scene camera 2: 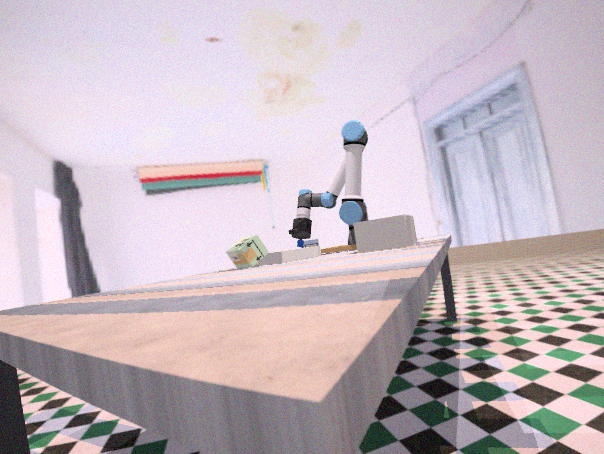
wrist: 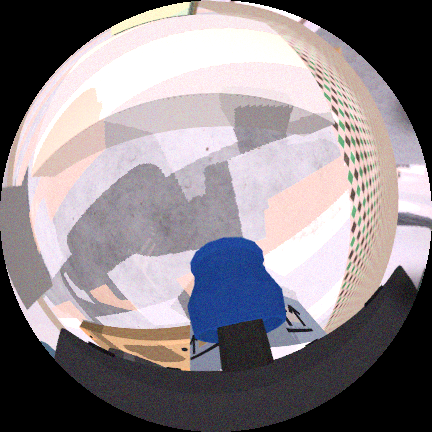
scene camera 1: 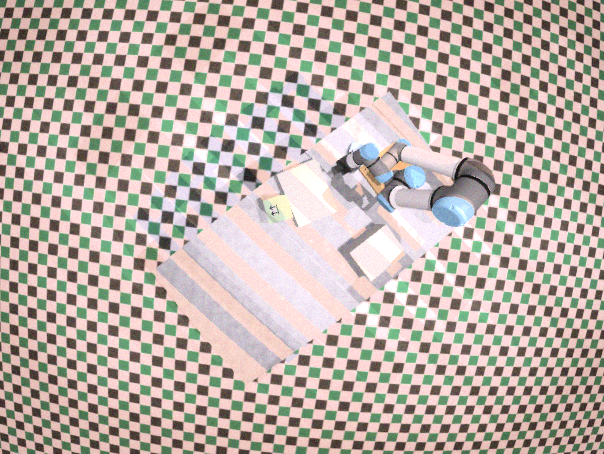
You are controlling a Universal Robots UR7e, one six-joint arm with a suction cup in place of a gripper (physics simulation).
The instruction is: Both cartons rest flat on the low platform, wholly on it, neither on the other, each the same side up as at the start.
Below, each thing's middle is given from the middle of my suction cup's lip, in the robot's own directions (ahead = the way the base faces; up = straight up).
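Labels:
I find my suction cup 220 mm short of the low platform [scene camera 1: 309,196]. My suction cup is also 40 mm above the low platform and 30 mm to the right of the low platform.

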